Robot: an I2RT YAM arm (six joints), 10 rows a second.
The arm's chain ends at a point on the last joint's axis. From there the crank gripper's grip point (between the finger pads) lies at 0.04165 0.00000 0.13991 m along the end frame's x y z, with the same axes.
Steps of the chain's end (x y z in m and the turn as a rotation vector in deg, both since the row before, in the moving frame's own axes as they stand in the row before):
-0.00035, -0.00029, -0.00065, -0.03, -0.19, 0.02
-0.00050, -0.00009, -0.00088, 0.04, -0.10, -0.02
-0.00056, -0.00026, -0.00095, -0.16, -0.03, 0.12
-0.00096, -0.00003, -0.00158, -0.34, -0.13, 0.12
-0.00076, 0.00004, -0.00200, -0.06, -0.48, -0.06
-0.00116, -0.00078, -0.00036, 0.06, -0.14, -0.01
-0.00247, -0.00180, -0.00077, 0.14, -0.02, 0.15
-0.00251, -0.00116, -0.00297, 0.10, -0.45, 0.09
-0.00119, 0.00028, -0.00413, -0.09, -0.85, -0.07
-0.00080, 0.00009, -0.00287, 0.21, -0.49, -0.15
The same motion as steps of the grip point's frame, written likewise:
-0.00081, -0.00020, -0.00051, -0.03, -0.19, 0.02
-0.00074, -0.00020, -0.00081, 0.04, -0.10, -0.02
-0.00063, 0.00022, -0.00093, -0.16, -0.03, 0.12
-0.00128, 0.00089, -0.00149, -0.34, -0.13, 0.12
-0.00193, 0.00014, -0.00166, -0.06, -0.48, -0.06
-0.00150, -0.00093, -0.00026, 0.06, -0.14, -0.01
-0.00252, -0.00203, -0.00076, 0.14, -0.02, 0.15
-0.00361, -0.00134, -0.00265, 0.10, -0.45, 0.09
-0.00327, 0.00045, -0.00353, -0.09, -0.85, -0.07
-0.00200, -0.00053, -0.00252, 0.21, -0.49, -0.15

